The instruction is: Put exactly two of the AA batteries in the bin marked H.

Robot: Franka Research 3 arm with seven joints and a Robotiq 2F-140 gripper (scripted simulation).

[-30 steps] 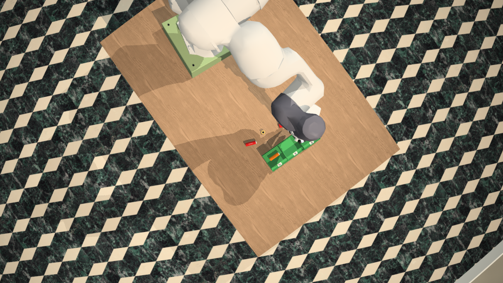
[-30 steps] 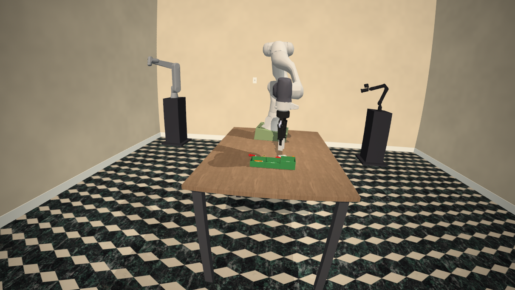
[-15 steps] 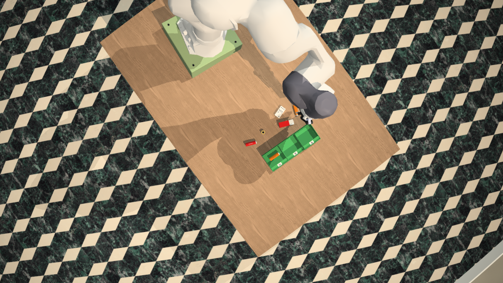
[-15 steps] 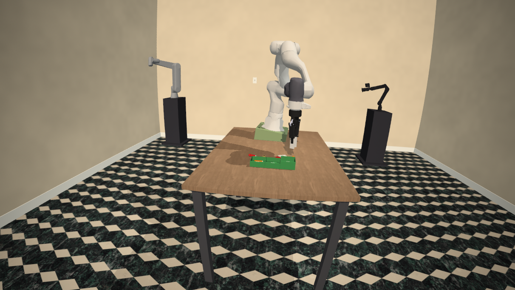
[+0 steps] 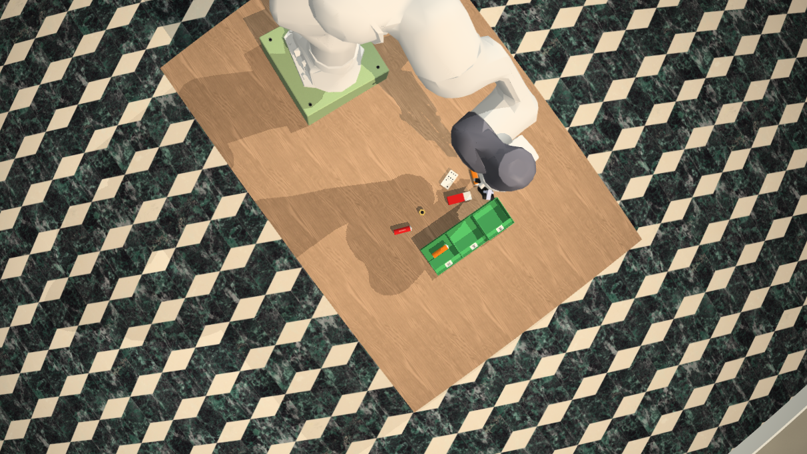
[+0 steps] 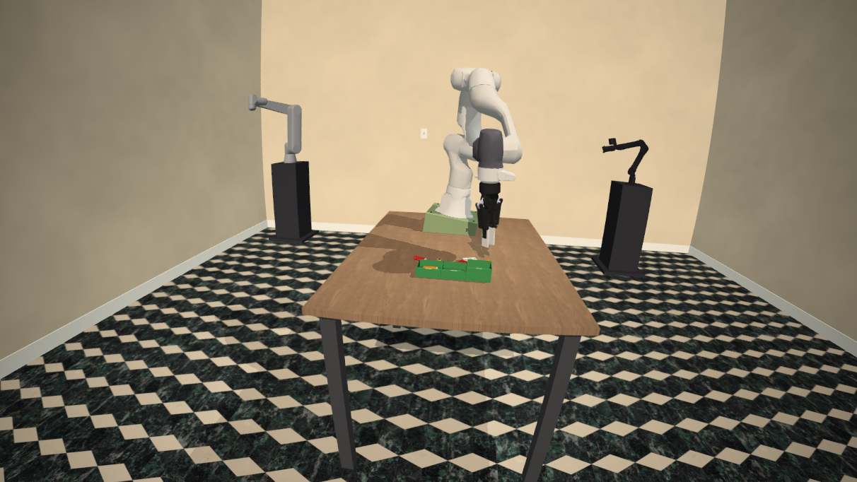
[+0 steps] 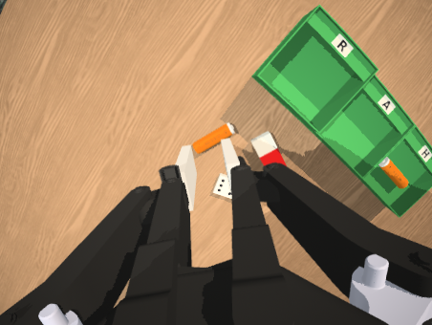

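Right now my hand is 10 cm above the orange AA battery. The rest, counted from my hand: white domino (10 cm below, 6 cm to the right, 3 cm behind); then red-and-white cylinder (10 cm below, 6 cm to the right, 3 cm ahead); then green bin marked H (12 cm ahead, 11 cm to the right, 9 cm below).
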